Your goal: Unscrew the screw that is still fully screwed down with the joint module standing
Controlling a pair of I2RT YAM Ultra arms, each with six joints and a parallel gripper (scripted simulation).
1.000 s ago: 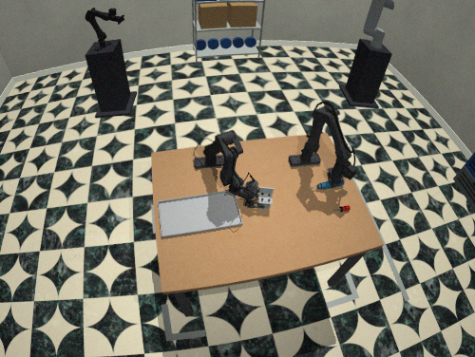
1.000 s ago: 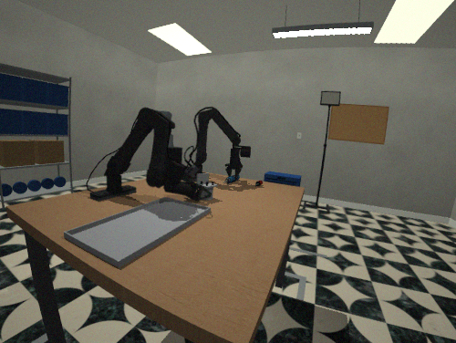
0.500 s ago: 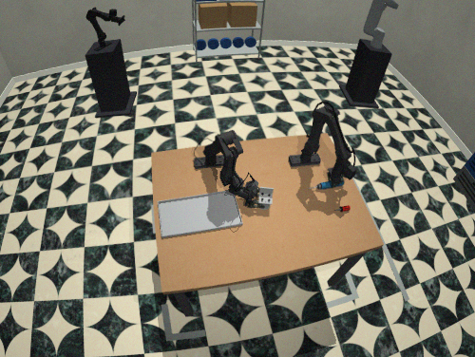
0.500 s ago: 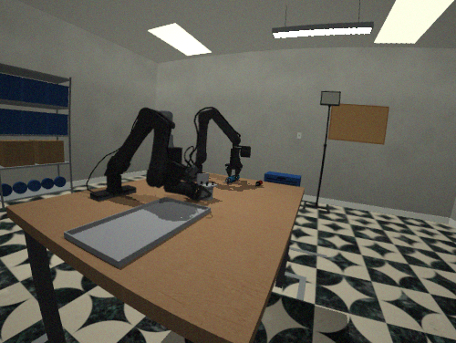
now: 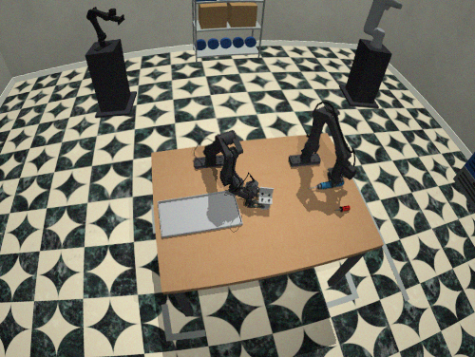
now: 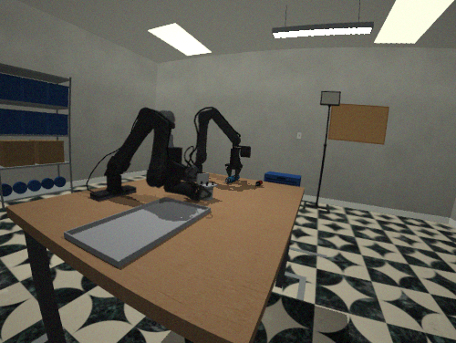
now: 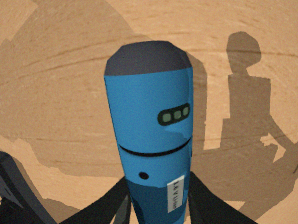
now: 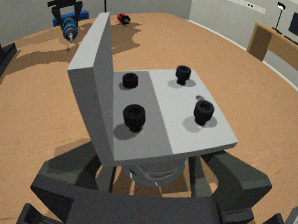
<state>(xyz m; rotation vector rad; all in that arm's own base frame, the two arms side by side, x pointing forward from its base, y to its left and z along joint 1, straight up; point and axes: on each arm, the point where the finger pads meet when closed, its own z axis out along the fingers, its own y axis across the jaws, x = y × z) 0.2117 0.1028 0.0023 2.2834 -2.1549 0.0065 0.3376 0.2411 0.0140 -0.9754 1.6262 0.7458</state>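
Now: the screw 1 cm behind my right hand, 2 cm to the left of it and 4 cm above it. Also, from my right hand: red-handled screwdriver: 6 cm ahead, 45 cm to the left, 1 cm below; then grey l-shaped bracket: 5 cm above; then grey tray: 4 cm ahead, 35 cm to the right, 2 cm below.
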